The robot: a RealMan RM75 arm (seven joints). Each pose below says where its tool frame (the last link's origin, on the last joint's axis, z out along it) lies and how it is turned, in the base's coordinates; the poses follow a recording.
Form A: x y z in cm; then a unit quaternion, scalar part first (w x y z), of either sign.
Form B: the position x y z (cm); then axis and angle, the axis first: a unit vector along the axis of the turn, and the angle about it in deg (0 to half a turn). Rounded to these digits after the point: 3 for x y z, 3 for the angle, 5 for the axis.
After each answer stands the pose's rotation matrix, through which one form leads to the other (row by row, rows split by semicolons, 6 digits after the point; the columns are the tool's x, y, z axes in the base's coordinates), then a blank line. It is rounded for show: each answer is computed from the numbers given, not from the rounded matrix.
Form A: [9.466 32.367 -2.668 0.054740 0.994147 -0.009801 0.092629]
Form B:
[9.466 32.367 -2.668 0.99564 -0.00982 0.09277 173.724]
0.982648 -0.029628 0.183101; -0.009346 -0.993815 -0.110655; 0.185247 0.107023 -0.976847

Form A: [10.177 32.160 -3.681 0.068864 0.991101 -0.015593 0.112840]
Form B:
[10.177 32.160 -3.681 0.99346 -0.01563 0.11311 172.103]
0.974048 -0.046450 0.221524; -0.015367 -0.990029 -0.140021; 0.225819 0.132983 -0.965050

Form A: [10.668 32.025 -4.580 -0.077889 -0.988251 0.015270 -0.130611]
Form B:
[10.668 32.025 -4.580 0.99126 -0.01532 0.13101 171.066]
0.965415 -0.050528 0.255774; -0.009835 -0.987400 -0.157937; 0.260532 0.149959 -0.953748

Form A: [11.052 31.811 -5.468 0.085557 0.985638 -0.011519 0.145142]
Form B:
[11.052 31.811 -5.468 0.98926 -0.01156 0.14568 170.184]
0.957602 -0.047543 0.284144; 0.002129 -0.985095 -0.172000; 0.288086 0.165312 -0.943228

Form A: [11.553 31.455 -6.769 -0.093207 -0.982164 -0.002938 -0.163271]
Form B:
[11.553 31.455 -6.769 0.98646 0.00295 0.16398 169.304]
0.946668 -0.024665 0.321266; 0.036207 -0.982608 -0.182130; 0.320170 0.184049 -0.929310

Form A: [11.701 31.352 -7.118 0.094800 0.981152 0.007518 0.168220]
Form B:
[11.701 31.352 -7.118 0.98559 0.00755 0.16898 169.120]
0.943291 -0.017142 0.331524; 0.046647 -0.981913 -0.183497; 0.328673 0.188556 -0.925430

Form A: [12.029 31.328 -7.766 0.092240 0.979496 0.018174 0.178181]
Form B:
[12.029 31.328 -7.766 0.98369 0.01825 0.17894 169.415]
0.935842 0.002732 0.352408; 0.068474 -0.982323 -0.174221; 0.345703 0.187174 -0.919487

